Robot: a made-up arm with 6 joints. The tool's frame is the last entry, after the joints. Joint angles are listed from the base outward. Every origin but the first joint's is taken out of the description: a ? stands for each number. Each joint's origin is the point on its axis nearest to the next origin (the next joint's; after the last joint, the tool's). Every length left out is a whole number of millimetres.
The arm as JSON. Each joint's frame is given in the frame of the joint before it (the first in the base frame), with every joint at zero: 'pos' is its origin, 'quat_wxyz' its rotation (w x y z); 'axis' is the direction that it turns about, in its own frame. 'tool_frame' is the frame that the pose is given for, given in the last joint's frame.
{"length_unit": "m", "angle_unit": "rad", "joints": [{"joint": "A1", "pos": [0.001, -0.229, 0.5], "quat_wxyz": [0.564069, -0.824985, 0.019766, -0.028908], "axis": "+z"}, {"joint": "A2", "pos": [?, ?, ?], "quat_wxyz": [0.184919, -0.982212, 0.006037, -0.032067], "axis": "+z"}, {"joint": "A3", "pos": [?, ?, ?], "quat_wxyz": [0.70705, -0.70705, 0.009, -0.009], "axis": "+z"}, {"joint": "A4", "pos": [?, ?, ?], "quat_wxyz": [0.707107, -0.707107, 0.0, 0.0], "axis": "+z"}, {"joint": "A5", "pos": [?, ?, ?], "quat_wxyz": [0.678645, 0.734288, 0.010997, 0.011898], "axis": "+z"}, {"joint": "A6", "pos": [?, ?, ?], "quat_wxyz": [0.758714, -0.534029, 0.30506, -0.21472], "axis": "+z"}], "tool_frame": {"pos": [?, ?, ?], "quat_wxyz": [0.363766, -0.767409, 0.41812, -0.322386]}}
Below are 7 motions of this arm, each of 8 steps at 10 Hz.
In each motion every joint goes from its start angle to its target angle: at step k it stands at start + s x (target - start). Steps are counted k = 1, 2, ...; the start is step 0. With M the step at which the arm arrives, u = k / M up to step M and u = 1 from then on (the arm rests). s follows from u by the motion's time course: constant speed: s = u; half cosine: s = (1 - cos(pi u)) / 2; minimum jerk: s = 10 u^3 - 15 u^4 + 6 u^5.
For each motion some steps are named. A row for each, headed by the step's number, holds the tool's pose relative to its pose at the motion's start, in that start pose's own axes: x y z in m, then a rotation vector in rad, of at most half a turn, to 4 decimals.
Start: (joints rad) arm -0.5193 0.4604 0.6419 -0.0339 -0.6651 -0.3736
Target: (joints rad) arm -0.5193 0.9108 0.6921 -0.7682 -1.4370 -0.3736
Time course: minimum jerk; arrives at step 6
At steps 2, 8:
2: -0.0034 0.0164 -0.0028 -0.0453 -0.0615 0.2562
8: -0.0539 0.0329 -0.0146 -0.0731 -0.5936 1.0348

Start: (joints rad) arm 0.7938 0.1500 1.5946 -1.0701 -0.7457 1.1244
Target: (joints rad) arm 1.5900 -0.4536 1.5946 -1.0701 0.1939 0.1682
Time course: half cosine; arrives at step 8
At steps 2, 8:
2: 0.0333 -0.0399 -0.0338 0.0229 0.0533 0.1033
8: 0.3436 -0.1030 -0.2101 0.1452 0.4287 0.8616

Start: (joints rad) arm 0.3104 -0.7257 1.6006 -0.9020 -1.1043 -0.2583
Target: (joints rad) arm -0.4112 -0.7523 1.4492 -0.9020 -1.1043 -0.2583
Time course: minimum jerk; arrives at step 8
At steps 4, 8:
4: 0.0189 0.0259 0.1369 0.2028 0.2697 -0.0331
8: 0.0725 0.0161 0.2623 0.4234 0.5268 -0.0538

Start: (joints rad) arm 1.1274 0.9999 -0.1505 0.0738 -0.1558 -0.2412
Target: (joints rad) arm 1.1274 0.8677 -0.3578 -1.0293 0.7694 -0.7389
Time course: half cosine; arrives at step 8
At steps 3, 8:
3: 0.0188 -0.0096 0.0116 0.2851 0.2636 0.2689
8: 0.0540 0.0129 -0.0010 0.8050 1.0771 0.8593

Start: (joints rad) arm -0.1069 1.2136 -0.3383 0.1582 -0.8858 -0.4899
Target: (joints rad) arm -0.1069 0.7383 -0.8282 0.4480 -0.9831 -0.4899
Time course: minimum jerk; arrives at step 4
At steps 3, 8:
3: -0.0058 -0.0620 0.0763 -0.7168 0.3804 -0.2629
8: -0.0043 -0.0668 0.0863 -0.8007 0.4244 -0.2830

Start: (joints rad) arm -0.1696 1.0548 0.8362 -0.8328 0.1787 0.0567
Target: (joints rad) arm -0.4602 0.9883 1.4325 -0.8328 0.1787 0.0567
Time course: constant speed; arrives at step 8
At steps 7, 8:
7: -0.0698 -0.0220 -0.1833 0.5978 -0.0471 -0.1341
8: -0.0821 -0.0163 -0.2098 0.6814 -0.0522 -0.1616

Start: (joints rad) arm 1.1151 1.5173 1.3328 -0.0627 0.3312 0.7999
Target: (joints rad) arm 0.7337 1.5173 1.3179 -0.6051 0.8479 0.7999
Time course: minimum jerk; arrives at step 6
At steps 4, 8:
4: -0.0323 -0.0452 -0.0611 -0.1348 0.7569 -0.3003
8: -0.0485 -0.0600 -0.0756 -0.2099 0.9509 -0.3943

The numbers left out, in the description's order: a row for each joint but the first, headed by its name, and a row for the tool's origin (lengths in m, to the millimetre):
A2: -0.202 -0.047 0.0
A3: -0.08 -0.033 0.0
A4: 0.25 0.103 0.0
A5: 0.016 -0.03 0.0
A6: -0.014 -0.06 0.0
tool: 0.037 0.006 0.0

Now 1 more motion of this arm.
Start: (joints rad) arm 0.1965 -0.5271 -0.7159 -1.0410 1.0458 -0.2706
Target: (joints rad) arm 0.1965 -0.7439 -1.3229 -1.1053 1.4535 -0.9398
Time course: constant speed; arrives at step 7
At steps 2, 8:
2: -0.0052 0.0371 0.0119 -0.0334 0.1724 -0.0816
8: 0.0027 0.1267 0.0217 0.0492 0.5527 -0.2983

